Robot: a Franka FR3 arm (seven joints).
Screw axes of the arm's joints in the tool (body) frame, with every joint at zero. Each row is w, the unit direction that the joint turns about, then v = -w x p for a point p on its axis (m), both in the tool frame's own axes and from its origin. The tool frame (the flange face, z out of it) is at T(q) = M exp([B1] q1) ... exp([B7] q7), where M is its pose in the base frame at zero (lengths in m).
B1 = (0, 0, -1, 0.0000, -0.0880, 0.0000)
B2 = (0, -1, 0, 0.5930, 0.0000, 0.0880)
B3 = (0, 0, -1, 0.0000, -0.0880, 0.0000)
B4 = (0, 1, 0, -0.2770, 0.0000, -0.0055)
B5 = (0, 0, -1, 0.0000, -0.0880, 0.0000)
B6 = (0, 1, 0, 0.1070, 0.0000, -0.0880)
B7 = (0, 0, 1, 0.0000, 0.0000, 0.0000)
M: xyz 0.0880 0.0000 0.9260 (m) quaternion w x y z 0 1 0 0
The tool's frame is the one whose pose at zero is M.
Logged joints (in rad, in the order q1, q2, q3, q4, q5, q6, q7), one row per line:
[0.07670 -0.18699 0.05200 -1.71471 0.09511 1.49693 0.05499]
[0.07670 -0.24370 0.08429 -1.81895 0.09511 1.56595 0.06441]
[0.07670 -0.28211 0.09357 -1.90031 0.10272 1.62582 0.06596]
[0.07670 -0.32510 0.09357 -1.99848 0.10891 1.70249 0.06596]
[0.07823 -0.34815 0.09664 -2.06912 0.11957 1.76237 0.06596]
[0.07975 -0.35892 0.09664 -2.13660 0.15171 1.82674 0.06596]
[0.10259 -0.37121 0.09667 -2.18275 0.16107 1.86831 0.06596]
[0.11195 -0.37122 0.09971 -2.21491 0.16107 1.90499 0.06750]
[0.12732 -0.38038 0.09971 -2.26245 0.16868 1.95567 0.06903]
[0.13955 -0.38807 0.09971 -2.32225 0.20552 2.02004 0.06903]
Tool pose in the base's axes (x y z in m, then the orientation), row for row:
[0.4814 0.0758 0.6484 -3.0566 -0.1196 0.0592]
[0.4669 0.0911 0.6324 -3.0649 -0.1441 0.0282]
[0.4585 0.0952 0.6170 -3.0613 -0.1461 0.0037]
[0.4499 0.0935 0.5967 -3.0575 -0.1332 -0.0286]
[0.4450 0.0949 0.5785 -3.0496 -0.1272 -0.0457]
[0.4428 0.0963 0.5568 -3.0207 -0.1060 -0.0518]
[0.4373 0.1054 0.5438 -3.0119 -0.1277 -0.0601]
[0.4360 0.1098 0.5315 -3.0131 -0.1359 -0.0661]
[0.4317 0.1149 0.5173 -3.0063 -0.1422 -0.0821]
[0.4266 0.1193 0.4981 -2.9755 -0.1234 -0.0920]
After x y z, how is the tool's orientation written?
As a rotation vector, in radians.
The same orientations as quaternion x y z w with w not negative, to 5 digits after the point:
[-0.99821 -0.03906 0.01933 0.04103]
[-0.99819 -0.04693 0.00918 0.03658]
[-0.99813 -0.04764 0.00121 0.03839]
[-0.99819 -0.04349 -0.00934 0.04052]
[-0.99803 -0.04163 -0.01496 0.04448]
[-0.99748 -0.03500 -0.01711 0.05926]
[-0.99691 -0.04227 -0.01989 0.06315]
[-0.99680 -0.04496 -0.02187 0.06231]
[-0.99638 -0.04713 -0.02721 0.06536]
[-0.99539 -0.04128 -0.03078 0.08097]

